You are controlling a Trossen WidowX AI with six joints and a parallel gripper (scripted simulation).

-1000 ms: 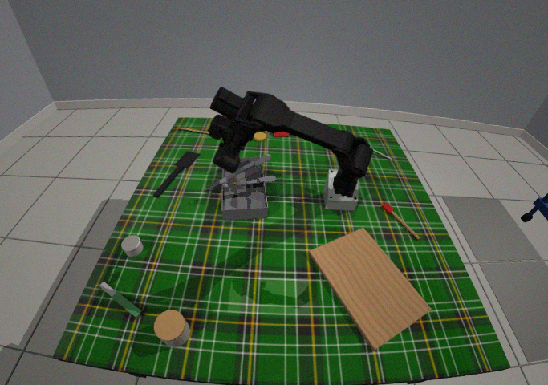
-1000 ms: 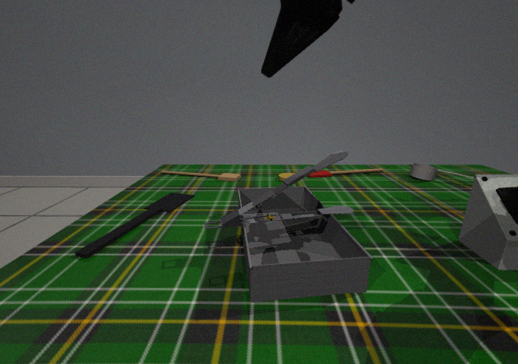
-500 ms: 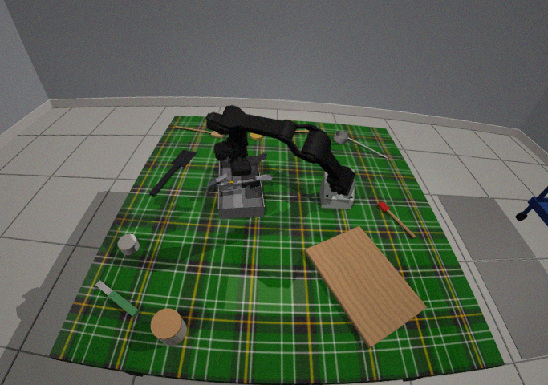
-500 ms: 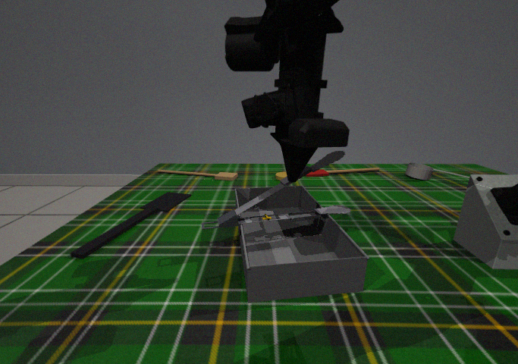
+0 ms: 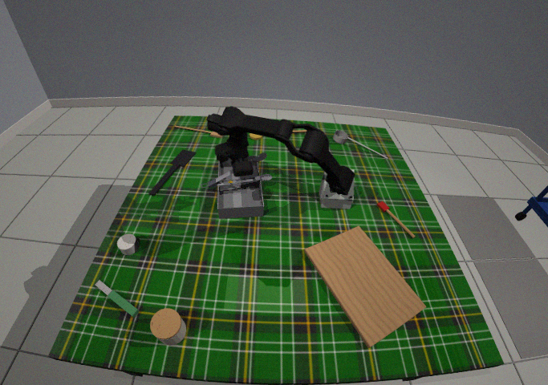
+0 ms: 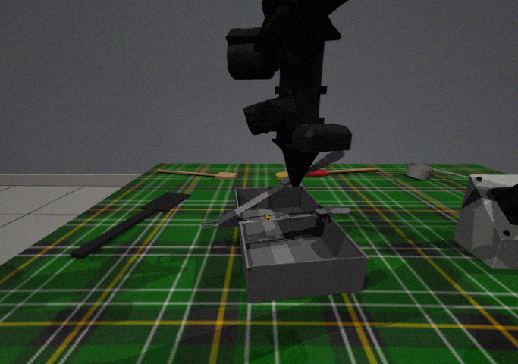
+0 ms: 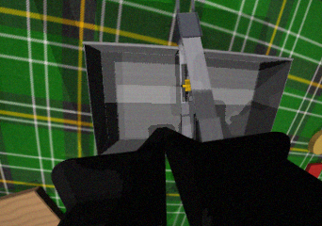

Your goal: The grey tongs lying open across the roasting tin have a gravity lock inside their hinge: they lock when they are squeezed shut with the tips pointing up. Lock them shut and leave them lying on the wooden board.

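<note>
Right now the grey roasting tin is 1 cm ahead of my gripper tip, 6 cm to the right of it and 10 cm below it. Also, from my gripper tip: white cylinder: 38 cm ahead, 24 cm to the left, 11 cm below; black spatula: 31 cm ahead, 19 cm to the right, 13 cm below; cork-lidded jar: 17 cm ahead, 50 cm to the left, 10 cm below.
</note>
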